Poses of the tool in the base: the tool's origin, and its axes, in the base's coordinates. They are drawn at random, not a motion.
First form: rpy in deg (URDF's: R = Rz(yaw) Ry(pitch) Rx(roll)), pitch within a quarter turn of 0, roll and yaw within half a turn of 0; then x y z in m.
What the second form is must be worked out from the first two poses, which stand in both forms.
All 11 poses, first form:
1: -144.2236 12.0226 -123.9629 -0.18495 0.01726 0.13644
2: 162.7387 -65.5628 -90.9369 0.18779 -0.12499 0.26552
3: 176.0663 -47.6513 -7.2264 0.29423 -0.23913 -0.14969
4: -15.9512 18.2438 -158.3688 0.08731 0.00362 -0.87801
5: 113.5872 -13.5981 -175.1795 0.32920 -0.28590 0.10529
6: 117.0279 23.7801 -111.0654 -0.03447 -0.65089 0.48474
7: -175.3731 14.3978 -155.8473 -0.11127 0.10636 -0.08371
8: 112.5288 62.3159 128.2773 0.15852 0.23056 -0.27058
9: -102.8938 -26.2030 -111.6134 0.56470 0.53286 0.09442
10: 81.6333 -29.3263 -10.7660 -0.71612 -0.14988 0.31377
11: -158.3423 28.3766 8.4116 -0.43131 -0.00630 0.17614
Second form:
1: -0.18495 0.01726 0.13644 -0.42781 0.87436 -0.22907 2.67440
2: 0.18779 -0.12499 0.26552 0.59484 -0.73591 0.32343 2.16283
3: 0.29423 -0.23913 -0.14969 0.91302 -0.07157 0.40158 3.02798
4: 0.08731 0.00362 -0.87801 0.13130 0.16759 -0.97708 2.72848
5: 0.32920 -0.28590 0.10529 -0.03006 -0.83906 -0.54321 2.89731
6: -0.03447 -0.65089 0.48474 0.56692 -0.63372 -0.52631 2.85181
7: -0.11127 0.10636 -0.08371 -0.20420 0.97884 -0.01308 2.87920
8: 0.15852 0.23056 -0.27058 0.06448 0.95225 0.29843 1.86835
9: 0.56470 0.53286 0.09442 -0.55552 0.56134 -0.61343 2.75008
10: -0.71612 -0.14988 0.31377 0.91600 -0.37451 0.14385 1.46217
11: -0.43131 -0.00630 0.17614 -0.96613 -0.02424 0.25693 2.81211
